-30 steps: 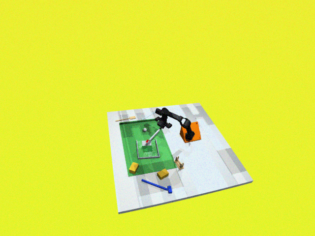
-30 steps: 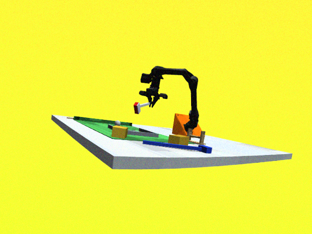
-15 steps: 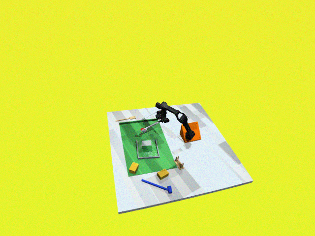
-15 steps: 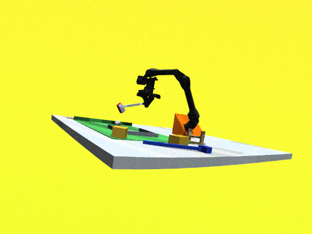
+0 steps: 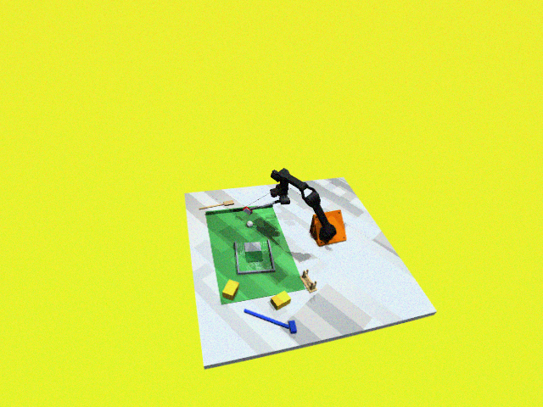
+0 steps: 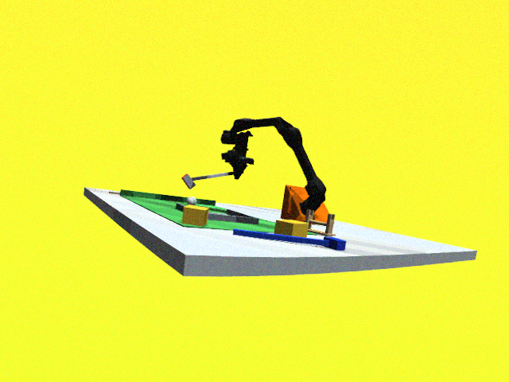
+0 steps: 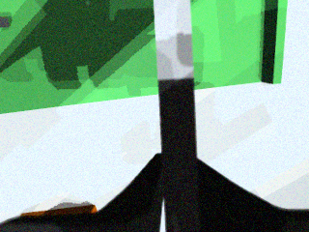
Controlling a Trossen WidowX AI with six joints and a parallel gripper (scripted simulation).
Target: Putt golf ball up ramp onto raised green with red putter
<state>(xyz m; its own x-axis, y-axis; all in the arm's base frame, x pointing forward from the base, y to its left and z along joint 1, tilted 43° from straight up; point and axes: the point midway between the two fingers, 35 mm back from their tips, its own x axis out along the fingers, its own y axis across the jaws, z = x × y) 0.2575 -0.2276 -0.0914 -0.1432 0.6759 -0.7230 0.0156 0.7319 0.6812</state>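
The red putter is 120 mm ahead of my gripper tip. The rest, counted from my gripper tip: green mat: 240 mm ahead, 240 mm to the left, 140 mm below; then white golf ball: 220 mm ahead, 50 mm to the left, 120 mm below; then wooden stand: 60 mm behind, 550 mm to the left, 110 mm below.
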